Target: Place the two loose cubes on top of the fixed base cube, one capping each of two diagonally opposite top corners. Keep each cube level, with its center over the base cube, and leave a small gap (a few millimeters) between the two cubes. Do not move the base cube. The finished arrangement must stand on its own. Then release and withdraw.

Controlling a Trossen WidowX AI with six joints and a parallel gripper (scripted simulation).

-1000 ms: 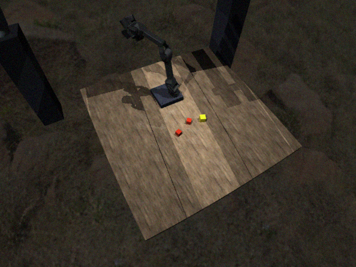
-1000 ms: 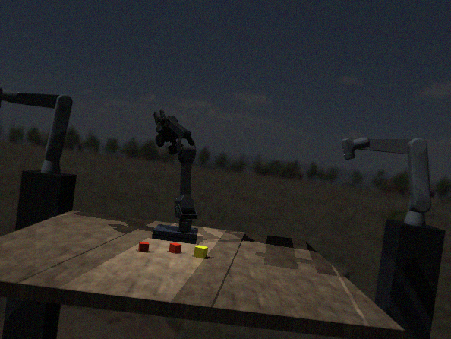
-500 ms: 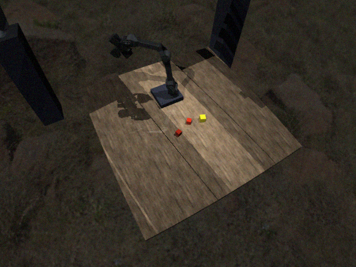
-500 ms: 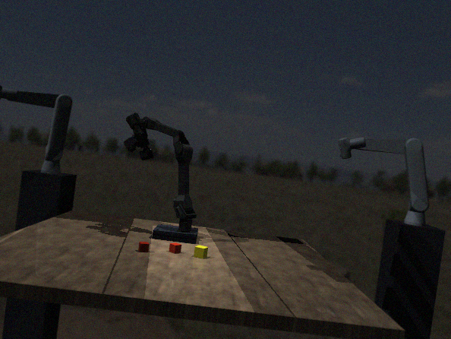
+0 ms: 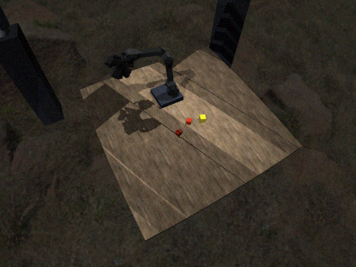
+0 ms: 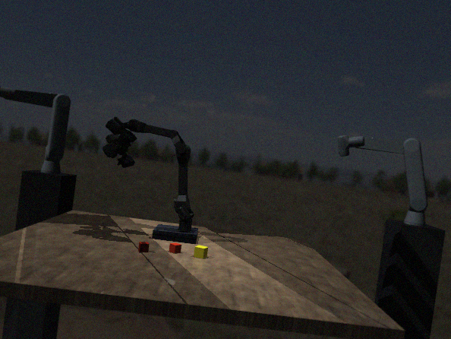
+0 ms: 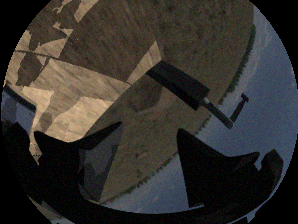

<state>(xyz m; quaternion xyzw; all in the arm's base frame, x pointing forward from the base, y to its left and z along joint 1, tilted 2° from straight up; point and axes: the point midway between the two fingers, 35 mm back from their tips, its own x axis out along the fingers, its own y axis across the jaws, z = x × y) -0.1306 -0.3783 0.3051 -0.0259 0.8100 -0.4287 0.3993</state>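
Now: the yellow base cube 44 cm ahead of my gripper tip, 50 cm to the left of it and 29 cm below it.
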